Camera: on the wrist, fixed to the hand. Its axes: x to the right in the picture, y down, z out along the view.
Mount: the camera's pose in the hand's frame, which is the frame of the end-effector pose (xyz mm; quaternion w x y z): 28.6 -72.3 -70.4 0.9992 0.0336 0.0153 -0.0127
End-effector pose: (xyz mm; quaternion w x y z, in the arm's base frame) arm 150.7 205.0 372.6 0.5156 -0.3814 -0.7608 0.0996
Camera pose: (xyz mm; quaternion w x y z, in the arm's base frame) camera 171.7 157.7 463.8 0.5409 -0.3556 -0.7538 0.1127
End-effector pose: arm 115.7 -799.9 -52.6 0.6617 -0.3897 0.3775 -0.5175
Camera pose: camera 29.0 -848.3 -18.8 0.6619 -0.3640 0.3650 -0.5441
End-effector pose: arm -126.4 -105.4 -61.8 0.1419 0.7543 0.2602 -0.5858
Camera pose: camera -104.7 -2.8 -63.4 0.1050 0.7642 0.2521 -0.5844
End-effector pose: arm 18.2 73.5 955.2 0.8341 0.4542 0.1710 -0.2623
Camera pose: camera -5.0 92.6 854.7 0.8122 0.4837 0.1806 -0.2715
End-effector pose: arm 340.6 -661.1 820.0 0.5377 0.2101 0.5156 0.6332
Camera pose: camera 306.9 -673.4 721.5 0.5304 0.2118 0.5474 0.6118
